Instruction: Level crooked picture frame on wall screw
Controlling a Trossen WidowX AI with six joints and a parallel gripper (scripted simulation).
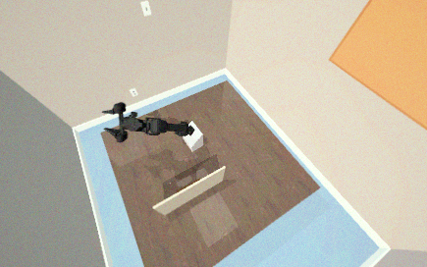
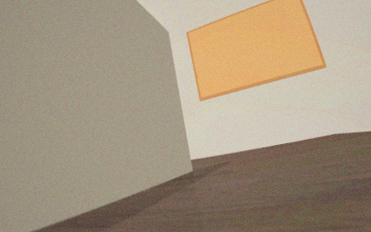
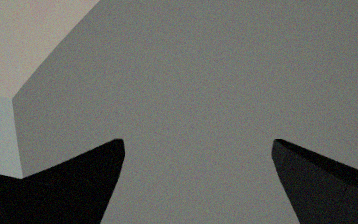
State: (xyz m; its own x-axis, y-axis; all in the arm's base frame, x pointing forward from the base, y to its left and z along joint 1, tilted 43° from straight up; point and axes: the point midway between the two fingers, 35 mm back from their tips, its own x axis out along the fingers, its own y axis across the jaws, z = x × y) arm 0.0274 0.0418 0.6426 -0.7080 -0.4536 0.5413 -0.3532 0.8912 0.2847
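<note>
My gripper tip is now 40 cm short of the picture frame, 17 cm to the right of it and 49 cm above it. From my gripper tip the other things lie so: wall panel (42 cm ahead, 18 cm to the left, 50 cm below).
</note>
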